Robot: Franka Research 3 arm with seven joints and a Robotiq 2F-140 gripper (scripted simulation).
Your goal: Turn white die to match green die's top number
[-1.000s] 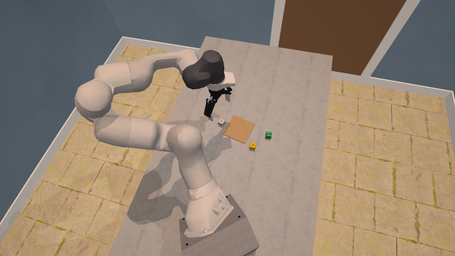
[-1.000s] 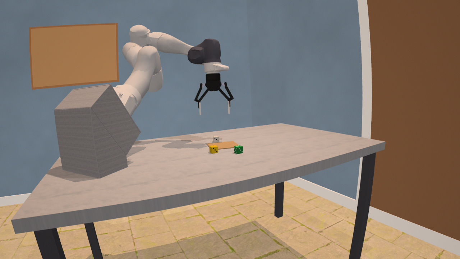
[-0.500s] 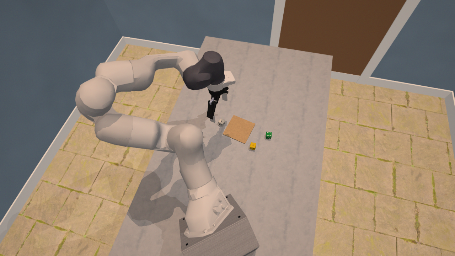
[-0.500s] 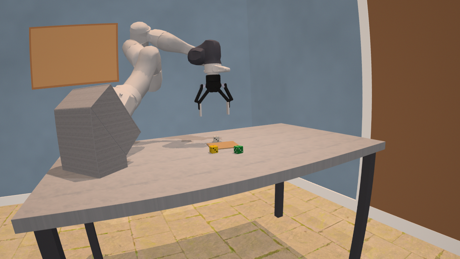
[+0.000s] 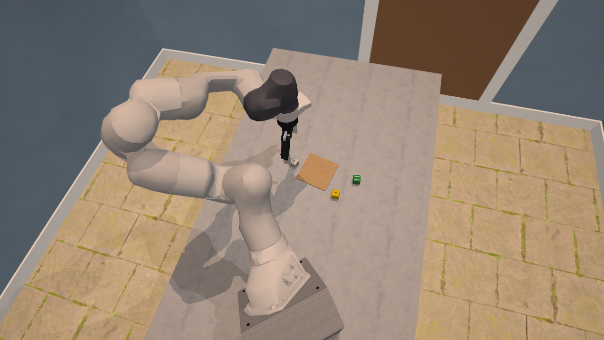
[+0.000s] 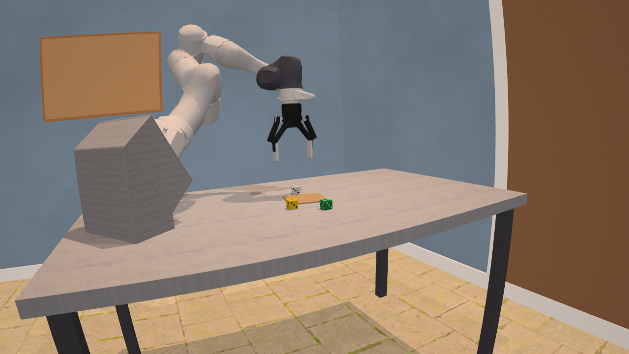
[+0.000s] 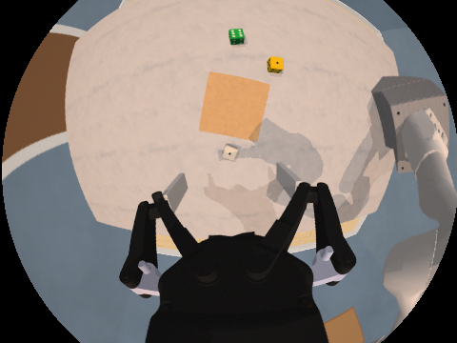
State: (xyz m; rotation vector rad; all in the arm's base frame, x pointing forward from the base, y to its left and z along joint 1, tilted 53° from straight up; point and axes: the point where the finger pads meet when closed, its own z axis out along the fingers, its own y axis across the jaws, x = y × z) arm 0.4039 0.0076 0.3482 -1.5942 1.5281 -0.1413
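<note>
The white die is 1 cm to the right of my hand and 13 cm below it. Round my hand: mat (1 cm ahead, 11 cm to the right, 14 cm below); then yellow die (6 cm behind, 23 cm to the right, 13 cm below); then green die (4 cm ahead, 28 cm to the right, 13 cm below).
</note>
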